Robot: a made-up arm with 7 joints. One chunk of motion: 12 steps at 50 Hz.
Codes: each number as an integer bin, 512 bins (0 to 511) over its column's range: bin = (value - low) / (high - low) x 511, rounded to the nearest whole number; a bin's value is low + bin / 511 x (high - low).
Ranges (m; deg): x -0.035..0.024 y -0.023..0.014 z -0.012..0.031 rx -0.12..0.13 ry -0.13..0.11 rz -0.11..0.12
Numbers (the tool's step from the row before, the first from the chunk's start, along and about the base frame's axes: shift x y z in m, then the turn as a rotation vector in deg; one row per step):
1: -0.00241 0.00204 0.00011 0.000 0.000 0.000
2: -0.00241 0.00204 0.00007 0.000 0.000 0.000
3: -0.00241 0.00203 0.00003 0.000 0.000 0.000
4: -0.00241 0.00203 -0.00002 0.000 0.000 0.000
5: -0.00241 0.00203 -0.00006 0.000 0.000 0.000
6: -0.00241 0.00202 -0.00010 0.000 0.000 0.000
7: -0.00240 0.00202 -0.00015 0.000 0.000 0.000
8: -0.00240 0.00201 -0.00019 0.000 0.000 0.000
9: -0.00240 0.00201 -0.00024 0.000 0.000 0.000
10: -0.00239 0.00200 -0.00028 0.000 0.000 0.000
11: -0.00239 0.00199 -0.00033 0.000 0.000 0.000
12: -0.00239 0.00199 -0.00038 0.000 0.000 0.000
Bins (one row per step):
1: 282 346 144 245 277 244
2: 282 346 143 245 277 244
3: 282 346 143 245 277 244
4: 282 346 142 245 277 244
5: 282 346 142 245 277 244
6: 282 346 141 245 277 244
7: 282 346 141 245 277 244
8: 282 345 140 245 277 244
9: 282 345 140 245 277 244
10: 282 345 139 245 277 244
11: 282 345 139 245 277 244
12: 282 345 138 245 277 244

